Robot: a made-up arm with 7 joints.
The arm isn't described. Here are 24 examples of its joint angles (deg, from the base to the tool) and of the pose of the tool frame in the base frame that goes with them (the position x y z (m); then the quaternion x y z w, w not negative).
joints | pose
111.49 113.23 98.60 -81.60 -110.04 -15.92 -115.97 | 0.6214 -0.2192 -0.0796 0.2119 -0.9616 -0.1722 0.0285
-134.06 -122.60 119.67 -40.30 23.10 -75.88 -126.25 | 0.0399 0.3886 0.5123 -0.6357 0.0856 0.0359 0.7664
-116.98 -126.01 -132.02 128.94 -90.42 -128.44 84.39 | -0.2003 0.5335 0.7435 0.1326 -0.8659 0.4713 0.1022
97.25 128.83 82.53 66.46 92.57 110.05 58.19 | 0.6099 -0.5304 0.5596 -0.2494 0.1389 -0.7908 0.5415
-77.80 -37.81 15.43 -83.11 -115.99 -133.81 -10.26 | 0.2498 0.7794 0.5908 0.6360 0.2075 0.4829 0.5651
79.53 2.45 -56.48 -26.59 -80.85 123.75 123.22 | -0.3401 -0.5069 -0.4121 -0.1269 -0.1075 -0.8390 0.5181
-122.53 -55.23 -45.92 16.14 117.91 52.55 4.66 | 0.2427 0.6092 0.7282 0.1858 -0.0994 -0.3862 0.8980
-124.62 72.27 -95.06 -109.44 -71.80 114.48 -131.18 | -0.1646 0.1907 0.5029 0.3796 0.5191 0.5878 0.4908
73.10 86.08 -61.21 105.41 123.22 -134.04 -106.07 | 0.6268 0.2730 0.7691 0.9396 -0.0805 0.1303 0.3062
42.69 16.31 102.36 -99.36 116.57 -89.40 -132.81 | 0.5391 -0.0576 0.3203 -0.5871 0.2492 0.5150 0.5727
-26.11 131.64 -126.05 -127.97 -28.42 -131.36 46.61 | 0.0716 -0.3200 -0.0087 -0.3080 0.6757 0.4551 0.4913
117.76 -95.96 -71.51 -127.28 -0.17 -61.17 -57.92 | 0.3131 -0.0988 -0.0622 -0.4964 0.2680 0.5542 0.6121
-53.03 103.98 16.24 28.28 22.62 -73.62 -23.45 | 0.5349 0.4592 -0.0781 0.1350 -0.2135 -0.6715 0.6966
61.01 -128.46 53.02 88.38 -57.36 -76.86 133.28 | 0.7749 -0.5556 0.0095 -0.3429 -0.4410 -0.5866 0.5864
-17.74 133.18 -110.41 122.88 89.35 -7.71 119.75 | 0.7354 -0.0554 0.1942 0.1005 0.4717 0.6290 0.6098
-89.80 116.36 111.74 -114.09 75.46 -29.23 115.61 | 0.5108 0.2290 0.3837 0.4227 0.1995 -0.8634 0.1901
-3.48 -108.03 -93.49 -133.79 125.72 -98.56 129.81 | 0.1129 0.0670 0.3390 -0.4404 -0.7712 -0.3179 0.3321
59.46 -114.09 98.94 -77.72 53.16 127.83 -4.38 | -0.4778 -0.4019 0.0268 0.2254 -0.9608 -0.0713 0.1446
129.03 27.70 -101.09 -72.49 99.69 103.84 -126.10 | -0.0963 0.6107 -0.1345 0.1914 -0.3643 0.6828 0.6037
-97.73 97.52 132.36 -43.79 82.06 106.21 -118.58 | 1.1530 -0.2194 0.0275 -0.8205 -0.2043 0.1662 0.5074
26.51 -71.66 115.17 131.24 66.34 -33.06 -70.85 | 0.2311 -0.7447 0.1756 -0.4172 0.1909 0.8697 0.1818
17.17 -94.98 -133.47 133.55 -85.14 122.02 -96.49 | -0.2871 -0.2426 0.4247 0.4114 -0.5083 0.3500 0.6707
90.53 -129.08 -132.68 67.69 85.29 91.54 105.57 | 0.2846 -0.0151 -0.7548 0.2565 0.7619 0.3907 0.4484
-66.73 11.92 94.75 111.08 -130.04 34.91 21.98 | -0.2185 0.3551 0.3701 0.1463 0.5882 -0.2040 0.7688
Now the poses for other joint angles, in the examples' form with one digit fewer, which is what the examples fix.
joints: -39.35 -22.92 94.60 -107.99 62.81 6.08 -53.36
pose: 0.378 0.319 0.259 -0.135 -0.414 -0.513 0.739
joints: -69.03 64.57 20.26 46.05 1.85 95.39 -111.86
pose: -0.150 0.438 -0.500 -0.365 -0.034 0.763 0.532
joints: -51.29 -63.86 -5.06 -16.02 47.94 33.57 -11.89
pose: 0.163 0.262 0.935 0.107 0.256 0.217 0.936
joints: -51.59 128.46 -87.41 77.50 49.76 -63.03 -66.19
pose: 0.745 0.351 0.027 0.048 -0.766 0.481 0.424
